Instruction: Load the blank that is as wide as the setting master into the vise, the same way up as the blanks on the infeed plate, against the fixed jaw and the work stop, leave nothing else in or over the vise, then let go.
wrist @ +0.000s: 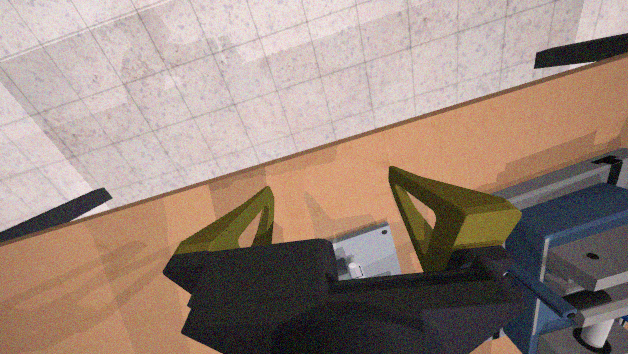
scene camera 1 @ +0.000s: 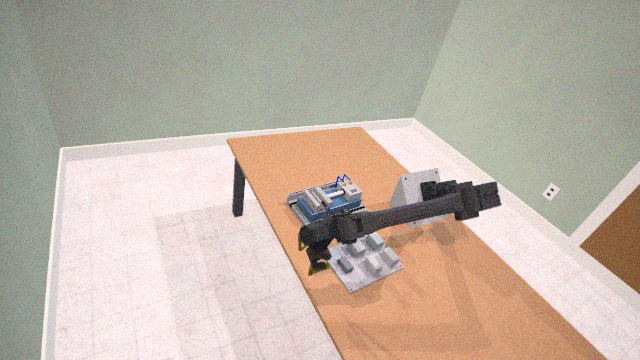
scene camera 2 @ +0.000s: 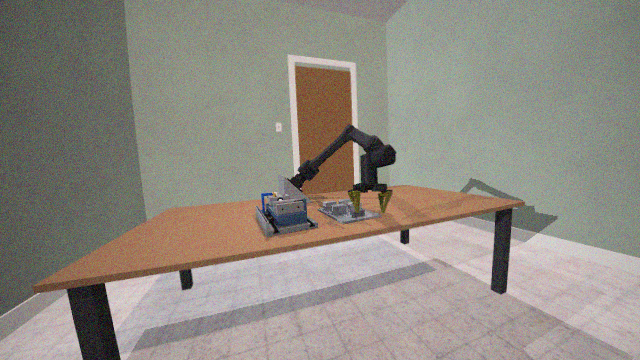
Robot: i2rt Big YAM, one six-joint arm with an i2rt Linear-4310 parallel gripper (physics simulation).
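Places are measured from the arm's base along level axes (x left, y back, z up), in centimetres.
Where they show: gripper, between the fingertips: [wrist: 328, 182] [scene camera 1: 304, 262] [scene camera 2: 370, 213]; arm's base, origin of its link: [scene camera 1: 428, 194] [scene camera 2: 293, 186].
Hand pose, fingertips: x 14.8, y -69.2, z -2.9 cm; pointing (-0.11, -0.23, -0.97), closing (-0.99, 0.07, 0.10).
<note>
Things, the pixels of their top centre, and the offset from my fingertips. Level surfaces: height alone.
- light grey infeed plate, centre of its top: [wrist: 346, 307] [scene camera 1: 362, 259] [scene camera 2: 347, 211] dx +2.0, dy +24.0, dz -5.2 cm
- blank, centre of its top: [scene camera 1: 374, 261] dx +6.4, dy +25.0, dz -1.6 cm
- darker grey block, centre of its top: [scene camera 1: 346, 262] [scene camera 2: 357, 210] dx +2.9, dy +15.5, dz -2.7 cm
- vise, centre of its top: [scene camera 1: 332, 190] [scene camera 2: 282, 198] dx -27.2, dy +24.2, dz +3.9 cm
- wooden table, height of its surface: dz -6.0 cm
The light grey infeed plate [scene camera 1: 352, 285] [wrist: 375, 242] carries several light grey blanks; one blank [scene camera 1: 372, 265] stands toward the near side. A darker grey block [scene camera 1: 345, 263] [scene camera 2: 357, 213], possibly the setting master, sits at the plate's table-edge side. Widths are too small to compare. The vise [scene camera 1: 314, 200] [scene camera 2: 290, 216] [wrist: 575, 207] has a blue body and grey jaws; I cannot tell what is between them. My gripper [scene camera 1: 309, 259] [scene camera 2: 370, 212] [wrist: 328, 182] is open and empty, low beside the plate near the table edge. Its body hides most of the plate in the wrist view.
The arm reaches over the plate from its grey mounting bracket [scene camera 1: 411, 189] [scene camera 2: 288, 188] at the table's far side. Blue hoses [scene camera 1: 343, 180] rise from the vise's rear end. The long edge of the wooden table [scene camera 1: 310, 150] [scene camera 2: 200, 235] [wrist: 450, 135] runs close past the fingertips.
</note>
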